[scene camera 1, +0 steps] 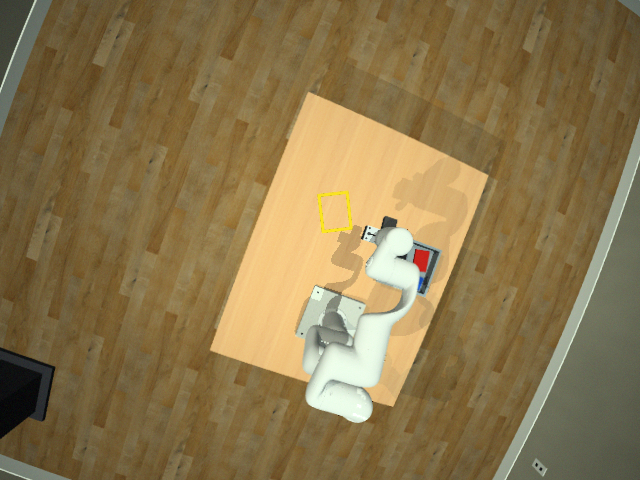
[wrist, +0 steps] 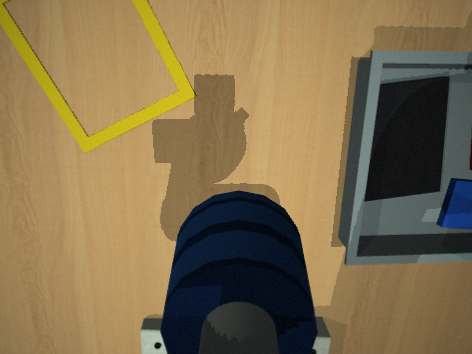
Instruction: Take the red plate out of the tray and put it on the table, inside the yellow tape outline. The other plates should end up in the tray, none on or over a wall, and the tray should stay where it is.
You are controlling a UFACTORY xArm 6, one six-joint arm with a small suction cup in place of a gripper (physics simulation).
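Frame: origin at the arm's base, x ahead, y left, z up, level; centimetres.
Seen in the pictures: end effector, tool point: (wrist: 238,248); arm's base, origin of the base link: (scene camera 1: 332,321).
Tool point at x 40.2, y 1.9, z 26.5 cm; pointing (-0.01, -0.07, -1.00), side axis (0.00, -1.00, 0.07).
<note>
Offsets run from my tool point to a thing's top centre. Level surfaces: height alone.
The red plate {dx -2.3, dy -32.3, dz -28.5 cm} (scene camera 1: 421,260) lies inside the grey tray {dx -6.0, dy -26.2, dz -24.8 cm} (scene camera 1: 433,271) (wrist: 365,150); a thin part of it shows at the wrist view's right edge. A blue plate {dx -12.2, dy -31.9, dz -28.4 cm} (scene camera 1: 420,283) (wrist: 459,204) is also in the tray, partly out of view. A black plate {dx -4.0, dy -20.6, dz -28.4 cm} (wrist: 410,135) lies near the tray's left wall in the wrist view. The yellow tape outline (scene camera 1: 321,213) (wrist: 137,119) surrounds bare table. My gripper (wrist: 239,225), a dark blue suction cup, is open, with no plate on it. It is above the table, between the outline and the tray; the arm hides it in scene camera 1.
The white arm (scene camera 1: 374,335) reaches over the table {dz -29.7 cm} (scene camera 1: 279,258) and covers part of the tray in scene camera 1. Its grey base plate (scene camera 1: 308,315) is on the table. A black object (scene camera 1: 20,384) stands on the floor at the far left.
</note>
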